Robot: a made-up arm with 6 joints. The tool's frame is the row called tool. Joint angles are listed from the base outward.
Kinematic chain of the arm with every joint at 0, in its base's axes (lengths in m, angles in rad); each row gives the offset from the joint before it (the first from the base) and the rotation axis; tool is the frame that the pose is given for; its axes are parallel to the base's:
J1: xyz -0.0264 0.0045 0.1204 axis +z
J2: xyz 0.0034 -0.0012 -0.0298 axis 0.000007 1 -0.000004
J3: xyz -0.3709 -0.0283 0.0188 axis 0.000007 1 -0.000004
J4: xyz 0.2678 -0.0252 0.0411 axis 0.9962 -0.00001 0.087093
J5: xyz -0.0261 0.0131 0.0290 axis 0.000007 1 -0.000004
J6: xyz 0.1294 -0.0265 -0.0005 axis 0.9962 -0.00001 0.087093
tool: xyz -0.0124 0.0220 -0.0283
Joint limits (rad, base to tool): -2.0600..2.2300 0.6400..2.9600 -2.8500..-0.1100 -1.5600..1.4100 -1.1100..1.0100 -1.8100..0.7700
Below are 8 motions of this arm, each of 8 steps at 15 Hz.
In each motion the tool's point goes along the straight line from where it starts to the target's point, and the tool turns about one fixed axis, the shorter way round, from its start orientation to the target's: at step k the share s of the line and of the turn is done. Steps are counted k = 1, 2, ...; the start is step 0. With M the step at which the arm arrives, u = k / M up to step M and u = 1 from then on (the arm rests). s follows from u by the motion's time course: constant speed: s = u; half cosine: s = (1 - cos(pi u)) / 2; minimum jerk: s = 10 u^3 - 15 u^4 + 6 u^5.
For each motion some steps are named. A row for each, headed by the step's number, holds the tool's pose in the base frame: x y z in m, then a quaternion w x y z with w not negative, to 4 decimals.
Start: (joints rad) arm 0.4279 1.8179 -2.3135 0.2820 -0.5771 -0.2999
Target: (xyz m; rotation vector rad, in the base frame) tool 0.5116 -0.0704 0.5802 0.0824 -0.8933 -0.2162
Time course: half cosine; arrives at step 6
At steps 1, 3, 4, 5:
1: 0.3587 0.0861 0.6987 0.8637 0.1188 -0.4813 0.0911
3: 0.4297 0.0135 0.6437 0.8837 0.0826 -0.4607 0.0004
4: 0.4706 -0.0285 0.6120 0.8911 0.0613 -0.4466 -0.0521
5: 0.5006 -0.0592 0.5887 0.8946 0.0455 -0.4353 -0.0903

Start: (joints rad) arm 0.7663 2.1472 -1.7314 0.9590 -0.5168 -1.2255
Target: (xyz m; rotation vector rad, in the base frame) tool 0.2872 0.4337 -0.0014 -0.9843 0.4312 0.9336
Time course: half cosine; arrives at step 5
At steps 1, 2, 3, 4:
1: 0.4504 0.3315 0.2651 0.9591 -0.2037 0.0367 0.1929
2: 0.4053 0.3597 0.1914 0.9199 -0.2781 0.0833 0.2635
3: 0.3495 0.3947 0.1004 0.8534 -0.3645 0.1391 0.3456
4: 0.3044 0.4229 0.0267 0.7860 -0.4287 0.1821 0.4066

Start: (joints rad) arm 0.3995 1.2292 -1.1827 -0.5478 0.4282 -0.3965
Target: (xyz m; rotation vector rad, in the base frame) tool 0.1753 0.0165 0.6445 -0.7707 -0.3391 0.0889
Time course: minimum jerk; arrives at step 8
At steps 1, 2, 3, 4, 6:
1: 0.2185 0.0131 0.4338 0.8584 -0.4784 0.1348 0.1268
2: 0.2147 0.0134 0.4526 0.8671 -0.4712 0.1083 0.1198
3: 0.2071 0.0140 0.4893 0.8821 -0.4557 0.0560 0.1058
4: 0.1973 0.0148 0.5374 0.8971 -0.4330 -0.0126 0.0869
6: 0.1798 0.0161 0.6223 0.9108 -0.3871 -0.1333 0.0523

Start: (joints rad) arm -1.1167 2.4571 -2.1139 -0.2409 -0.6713 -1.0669
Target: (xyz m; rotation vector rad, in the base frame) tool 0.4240 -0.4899 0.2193 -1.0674 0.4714 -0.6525
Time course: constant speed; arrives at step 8
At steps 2, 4, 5, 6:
2: 0.2656 -0.5966 0.2837 0.6702 -0.5658 0.1800 -0.4453
4: 0.3184 -0.5610 0.2622 0.7116 -0.5445 0.1938 -0.3994
5: 0.3448 -0.5433 0.2515 0.7312 -0.5330 0.2003 -0.3758
6: 0.3712 -0.5255 0.2408 0.7499 -0.5208 0.2066 -0.3517

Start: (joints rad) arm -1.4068 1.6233 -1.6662 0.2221 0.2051 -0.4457
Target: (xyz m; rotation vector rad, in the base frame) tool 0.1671 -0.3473 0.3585 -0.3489 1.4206 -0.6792
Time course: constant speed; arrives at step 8
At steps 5, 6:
5: 0.0993 -0.3630 0.4063 0.7556 -0.1167 0.4658 -0.4456
6: 0.1219 -0.3578 0.3904 0.7389 -0.1307 0.5258 -0.4007

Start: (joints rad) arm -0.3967 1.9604 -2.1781 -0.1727 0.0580 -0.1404
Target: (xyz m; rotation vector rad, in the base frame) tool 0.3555 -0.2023 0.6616 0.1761 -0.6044 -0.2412
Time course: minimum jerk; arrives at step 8
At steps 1, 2, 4, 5, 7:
1: 0.4164 -0.2384 0.5362 0.9601 -0.1613 -0.0510 -0.2228
2: 0.4110 -0.2352 0.5473 0.9639 -0.1397 -0.0736 -0.2145
4: 0.3865 -0.2207 0.5979 0.9682 -0.0401 -0.1747 -0.1743
5: 0.3725 -0.2124 0.6265 0.9613 0.0169 -0.2305 -0.1498
7: 0.3565 -0.2029 0.6596 0.9450 0.0824 -0.2927 -0.1202

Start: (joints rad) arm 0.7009 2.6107 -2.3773 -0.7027 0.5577 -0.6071
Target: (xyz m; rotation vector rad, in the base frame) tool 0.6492 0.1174 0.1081 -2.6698 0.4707 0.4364
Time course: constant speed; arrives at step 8
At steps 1, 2, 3, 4, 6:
1: 0.5495 0.3104 0.1782 0.6286 -0.7237 0.1452 0.2448
2: 0.5637 0.2828 0.1681 0.5743 -0.7694 0.1509 0.2354
3: 0.5780 0.2553 0.1581 0.5169 -0.8111 0.1559 0.2248
4: 0.5922 0.2277 0.1481 0.4569 -0.8487 0.1600 0.2131
6: 0.6207 0.1725 0.1281 0.3302 -0.9104 0.1657 0.1864

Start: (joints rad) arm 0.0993 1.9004 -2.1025 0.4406 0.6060 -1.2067
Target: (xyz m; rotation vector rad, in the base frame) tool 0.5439 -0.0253 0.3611 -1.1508 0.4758 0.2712
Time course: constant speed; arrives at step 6
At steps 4, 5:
4: 0.5085 -0.0179 0.3977 0.8380 -0.4929 0.1799 0.1495
5: 0.5262 -0.0216 0.3794 0.8214 -0.5154 0.2012 0.1382

